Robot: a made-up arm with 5 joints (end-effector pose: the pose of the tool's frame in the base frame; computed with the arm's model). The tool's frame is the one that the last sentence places. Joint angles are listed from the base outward.
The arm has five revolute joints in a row. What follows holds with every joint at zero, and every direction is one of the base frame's. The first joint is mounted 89 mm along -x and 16 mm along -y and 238 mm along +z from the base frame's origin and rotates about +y. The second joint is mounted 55 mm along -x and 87 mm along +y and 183 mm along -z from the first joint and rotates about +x. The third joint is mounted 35 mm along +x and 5 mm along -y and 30 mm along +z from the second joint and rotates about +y. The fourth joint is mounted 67 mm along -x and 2 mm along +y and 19 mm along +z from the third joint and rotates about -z. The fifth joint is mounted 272 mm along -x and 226 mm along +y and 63 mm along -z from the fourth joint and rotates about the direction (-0.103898, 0.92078, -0.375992). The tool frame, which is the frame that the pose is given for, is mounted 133 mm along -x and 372 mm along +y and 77 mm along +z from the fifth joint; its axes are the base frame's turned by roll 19.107, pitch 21.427 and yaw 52.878 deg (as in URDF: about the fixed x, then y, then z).
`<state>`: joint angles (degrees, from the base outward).
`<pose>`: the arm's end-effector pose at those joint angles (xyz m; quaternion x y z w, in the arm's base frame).
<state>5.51 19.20 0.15 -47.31 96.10</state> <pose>-0.6704 0.4026 0.1480 0.0815 0.8193 0.3167 0.4709</pose>
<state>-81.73 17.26 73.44 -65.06 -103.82</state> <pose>-0.4738 -0.3491 -0.2103 0.0911 -0.5847 0.8057 0.0257</pose>
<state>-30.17 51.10 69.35 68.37 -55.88</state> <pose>-0.2482 0.6716 0.3937 0.1331 0.1592 0.3605 0.9094</pose>
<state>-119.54 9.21 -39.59 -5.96 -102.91</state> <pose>0.6580 0.5574 0.3210 0.5735 0.6953 0.1108 0.4188</pose>
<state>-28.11 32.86 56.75 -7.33 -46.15</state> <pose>-0.7318 0.1692 0.4759 0.2543 -0.0525 0.6925 0.6730</pose>
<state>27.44 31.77 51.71 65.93 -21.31</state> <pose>0.0347 0.7314 0.1868 0.2418 0.6838 -0.0074 0.6883</pose>
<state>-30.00 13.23 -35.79 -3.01 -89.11</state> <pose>-0.1110 0.6197 -0.4626 -0.4176 -0.7695 0.3364 0.3467</pose>
